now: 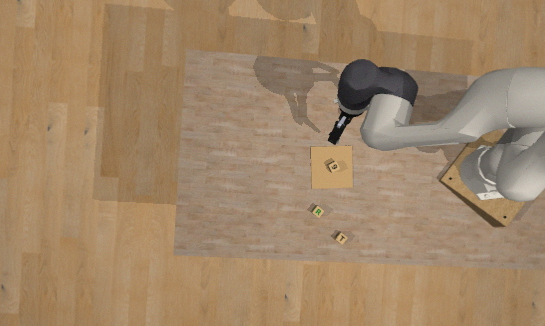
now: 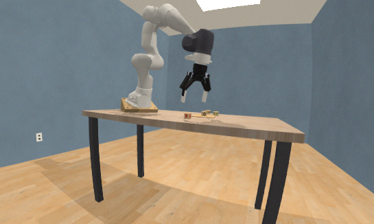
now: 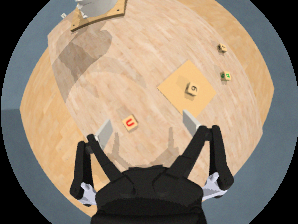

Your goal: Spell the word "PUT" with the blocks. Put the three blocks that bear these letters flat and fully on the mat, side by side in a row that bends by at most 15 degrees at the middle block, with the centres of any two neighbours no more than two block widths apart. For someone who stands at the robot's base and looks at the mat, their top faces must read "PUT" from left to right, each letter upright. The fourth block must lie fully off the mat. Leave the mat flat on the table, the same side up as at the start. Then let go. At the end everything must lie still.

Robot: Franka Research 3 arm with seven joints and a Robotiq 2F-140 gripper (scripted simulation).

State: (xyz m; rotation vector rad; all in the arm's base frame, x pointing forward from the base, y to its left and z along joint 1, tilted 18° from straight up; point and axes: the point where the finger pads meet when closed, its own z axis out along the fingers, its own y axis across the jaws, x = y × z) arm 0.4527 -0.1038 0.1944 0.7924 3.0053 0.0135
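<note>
Now: the block marked 6 2 cm ahead of my hand, 15 cm to the left of it and 8 cm below it. From my hand the other things lie so: green P block: 6 cm ahead, 30 cm to the left, 9 cm below; then red U block: 2 cm behind, 4 cm to the right, 9 cm below; then tan mat: 2 cm ahead, 15 cm to the left, 10 cm below.
</note>
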